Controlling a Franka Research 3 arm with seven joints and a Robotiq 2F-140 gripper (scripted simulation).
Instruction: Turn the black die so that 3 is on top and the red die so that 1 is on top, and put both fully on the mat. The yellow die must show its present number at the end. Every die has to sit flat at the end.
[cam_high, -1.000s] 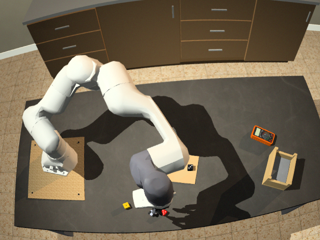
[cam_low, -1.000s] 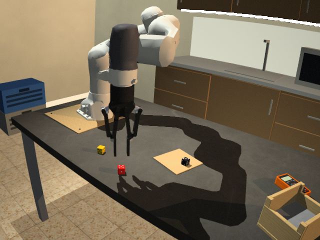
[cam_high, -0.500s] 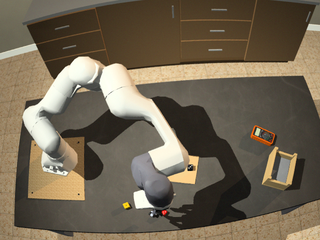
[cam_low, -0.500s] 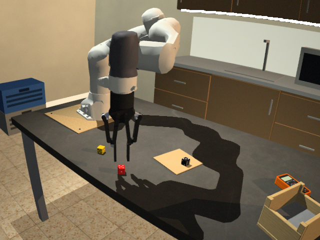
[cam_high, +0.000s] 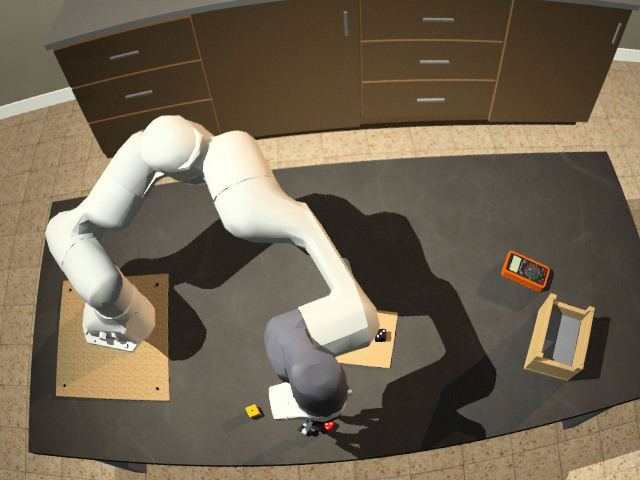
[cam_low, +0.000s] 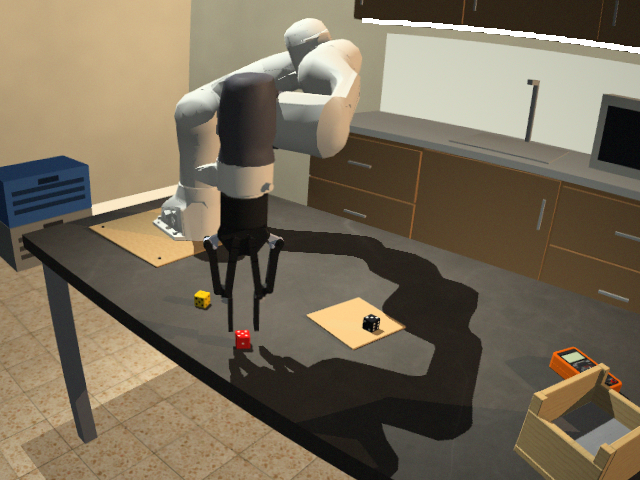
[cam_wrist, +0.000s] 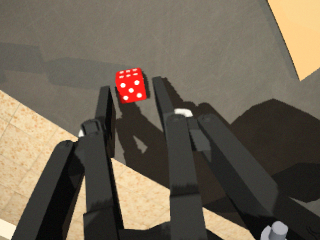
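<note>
My hand is 60 mm above the red die. Also, from my hand: black die (140 mm ahead, 200 mm to the left, 50 mm below); yellow die (160 mm behind, 40 mm to the left, 60 mm below); tan mat (100 mm ahead, 210 mm to the left, 70 mm below).
</note>
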